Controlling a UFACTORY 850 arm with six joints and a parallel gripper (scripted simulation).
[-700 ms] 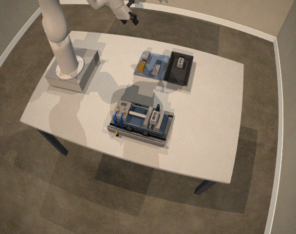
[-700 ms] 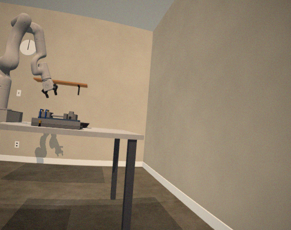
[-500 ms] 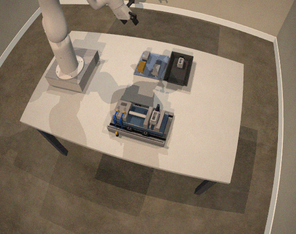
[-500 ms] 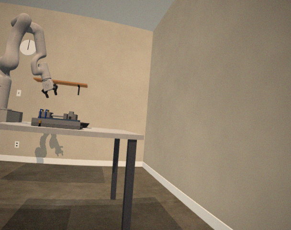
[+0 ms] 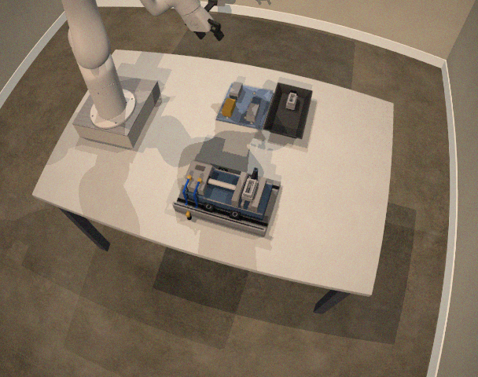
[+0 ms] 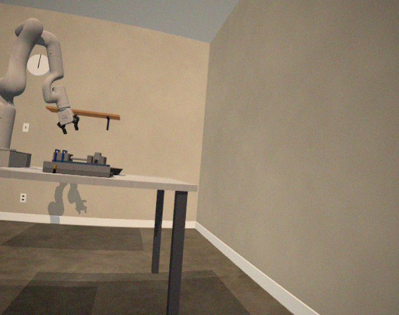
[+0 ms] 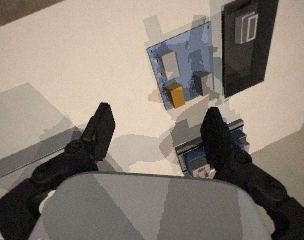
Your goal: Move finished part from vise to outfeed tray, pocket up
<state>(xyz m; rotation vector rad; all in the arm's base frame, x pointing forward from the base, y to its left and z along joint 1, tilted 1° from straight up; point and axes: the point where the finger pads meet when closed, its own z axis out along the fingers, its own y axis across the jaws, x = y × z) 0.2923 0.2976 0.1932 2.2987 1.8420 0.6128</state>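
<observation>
Now: the vise 24 cm ahead of my hand, 45 cm to the right of it and 23 cm below it. From my hand the other things lie so: brass block (11 cm ahead, 12 cm to the right, 25 cm below); then blue fixture plate (16 cm ahead, 7 cm to the right, 27 cm below).
</observation>
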